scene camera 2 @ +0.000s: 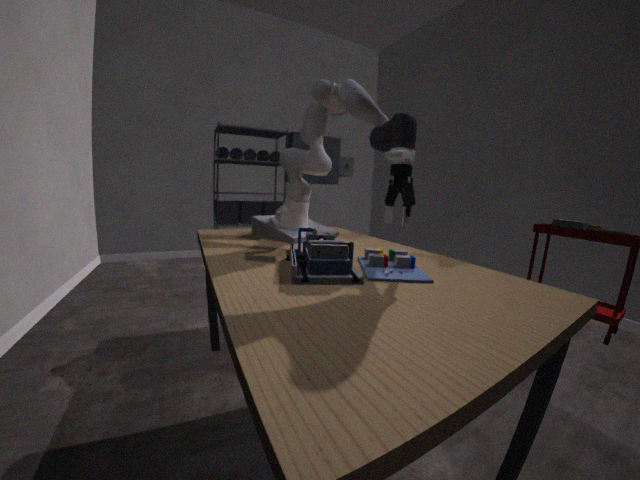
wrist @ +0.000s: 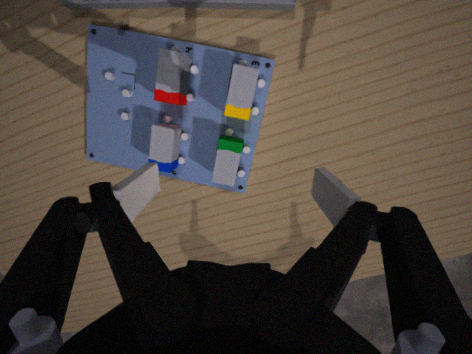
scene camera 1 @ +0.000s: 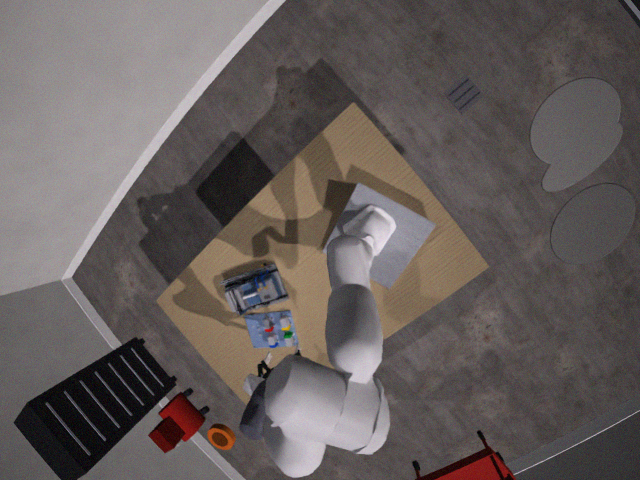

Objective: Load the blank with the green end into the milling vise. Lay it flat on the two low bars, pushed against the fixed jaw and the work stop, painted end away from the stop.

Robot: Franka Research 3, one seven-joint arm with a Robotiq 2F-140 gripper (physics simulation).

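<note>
The blank with the green end [scene camera 1: 288,337] [wrist: 228,162] lies on the blue board [scene camera 1: 254,338] [scene camera 2: 398,276] [wrist: 107,142], at its corner nearest my fingers in the wrist view, green end towards the yellow-ended blank. My gripper [scene camera 2: 397,223] [wrist: 235,178] is open and empty, high above the table beside the board; the green-ended blank is ahead of the gap between the fingertips in the wrist view. The milling vise [scene camera 1: 255,290] [scene camera 2: 329,264] stands beside the board; in the wrist view a strip of its base [wrist: 200,4] shows at the top edge. Its low bars and work stop cannot be made out.
Blanks with red [wrist: 171,75], yellow [wrist: 242,87] and blue [wrist: 165,142] ends lie on the same board among white pegs. The arm's base plate [scene camera 1: 408,232] [scene camera 2: 263,228] stands on the wooden table [scene camera 1: 454,258] [scene camera 2: 413,351]. A red cart [scene camera 2: 584,235] stands beyond the table.
</note>
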